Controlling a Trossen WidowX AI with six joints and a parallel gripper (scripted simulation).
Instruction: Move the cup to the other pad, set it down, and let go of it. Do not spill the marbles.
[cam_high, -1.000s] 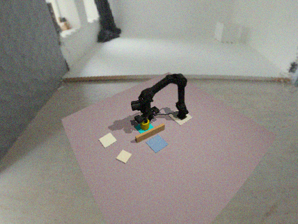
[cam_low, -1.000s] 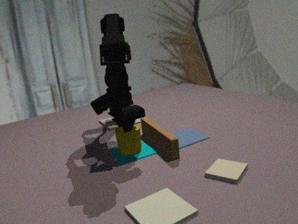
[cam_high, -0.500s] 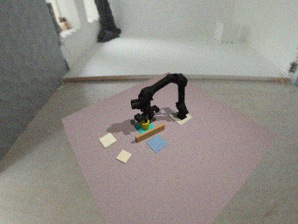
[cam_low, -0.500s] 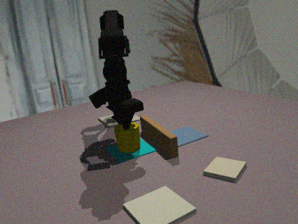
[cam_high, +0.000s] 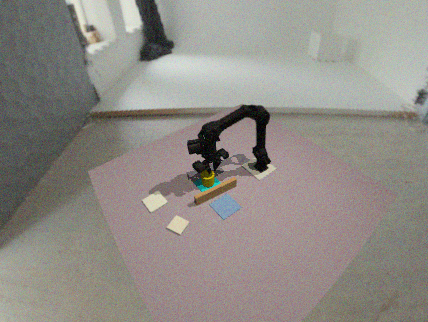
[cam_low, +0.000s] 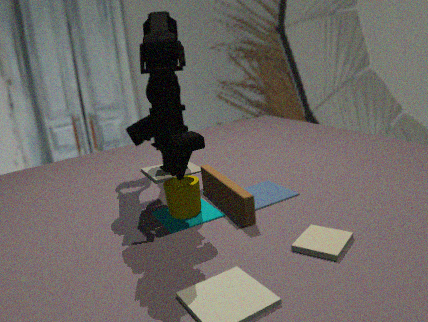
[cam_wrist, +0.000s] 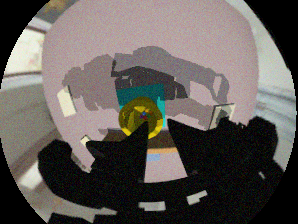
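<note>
My gripper tip is 2 cm short of the yellow cup and 4 cm above it. Round my gripper tip: wooden bar 4 cm ahead, 9 cm to the left, 5 cm below; then teal pad 3 cm ahead, 8 cm below.
</note>
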